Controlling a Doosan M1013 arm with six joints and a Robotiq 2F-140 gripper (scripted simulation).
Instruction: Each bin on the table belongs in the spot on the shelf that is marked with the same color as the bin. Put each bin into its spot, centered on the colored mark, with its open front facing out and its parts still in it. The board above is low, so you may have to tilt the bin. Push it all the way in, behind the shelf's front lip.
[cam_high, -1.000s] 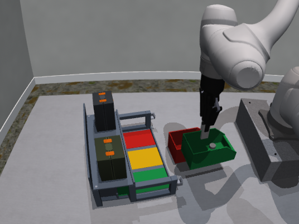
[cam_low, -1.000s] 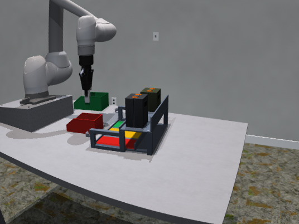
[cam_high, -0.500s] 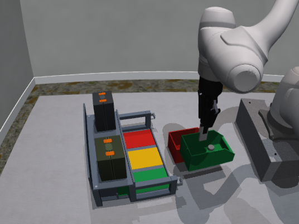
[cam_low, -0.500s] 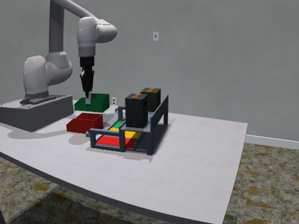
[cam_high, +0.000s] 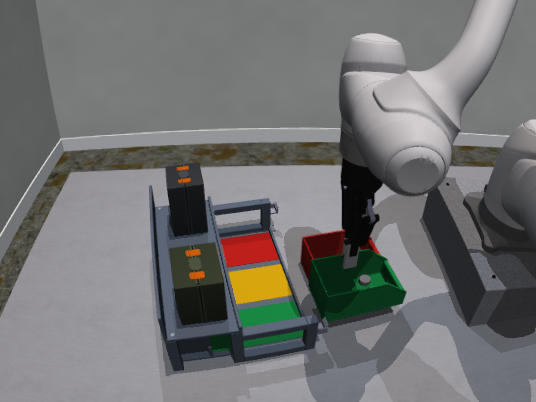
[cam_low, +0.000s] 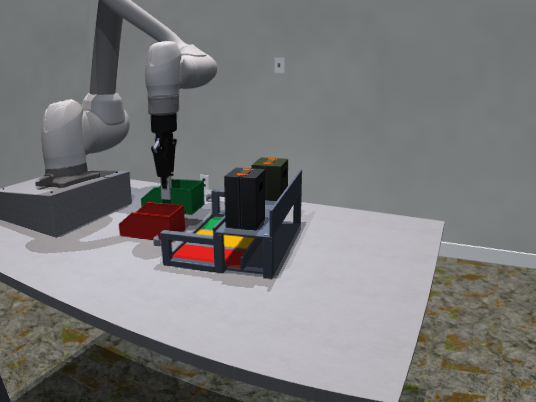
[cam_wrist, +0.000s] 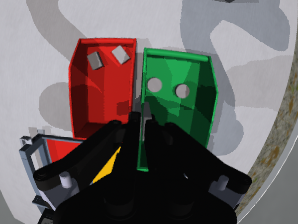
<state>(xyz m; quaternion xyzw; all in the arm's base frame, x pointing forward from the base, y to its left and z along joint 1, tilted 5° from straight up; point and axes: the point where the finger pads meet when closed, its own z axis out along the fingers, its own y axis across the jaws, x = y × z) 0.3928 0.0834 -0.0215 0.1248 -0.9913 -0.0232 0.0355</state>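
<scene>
My hand is 5 cm to the right of the green bin, 4 cm above it and 2 cm past it. Round my hand: red bin 8 cm below, 7 cm to the right, 1 cm behind.
</scene>
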